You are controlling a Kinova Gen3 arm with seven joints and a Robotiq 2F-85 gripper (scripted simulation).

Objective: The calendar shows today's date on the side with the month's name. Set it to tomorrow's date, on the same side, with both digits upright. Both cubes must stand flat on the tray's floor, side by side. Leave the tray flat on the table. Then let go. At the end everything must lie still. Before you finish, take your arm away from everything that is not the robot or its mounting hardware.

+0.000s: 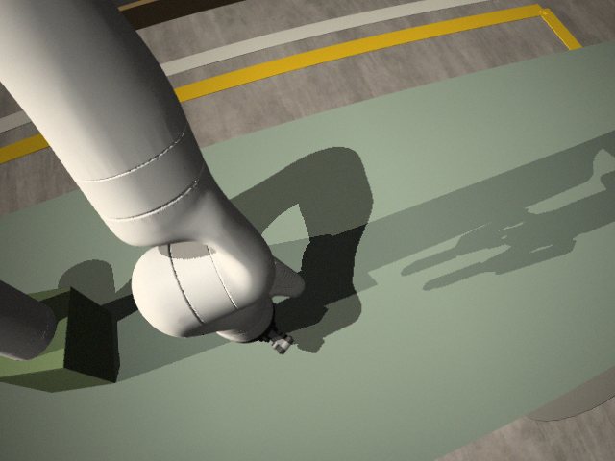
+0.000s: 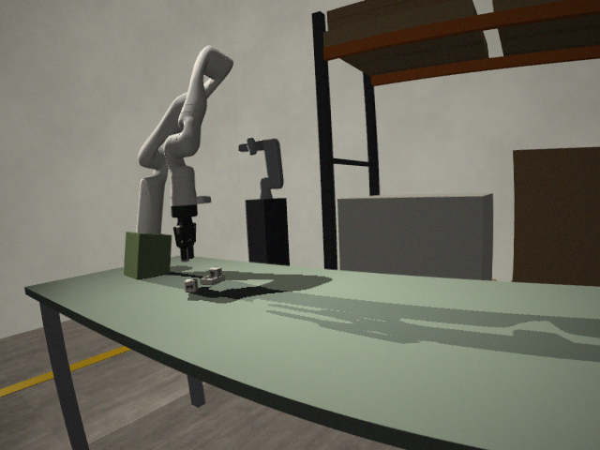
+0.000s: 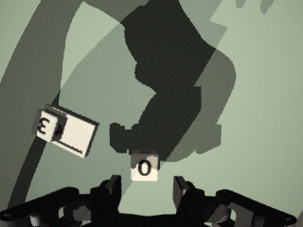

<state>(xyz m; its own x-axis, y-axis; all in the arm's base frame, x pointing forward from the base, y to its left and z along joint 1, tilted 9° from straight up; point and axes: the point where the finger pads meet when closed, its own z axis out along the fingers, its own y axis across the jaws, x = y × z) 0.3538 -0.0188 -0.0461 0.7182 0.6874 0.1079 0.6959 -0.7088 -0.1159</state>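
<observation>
The white cube lies 9 cm below my hand. Also, from my hand: white tray (11 cm to the left, 10 cm below, 5 cm behind).
</observation>
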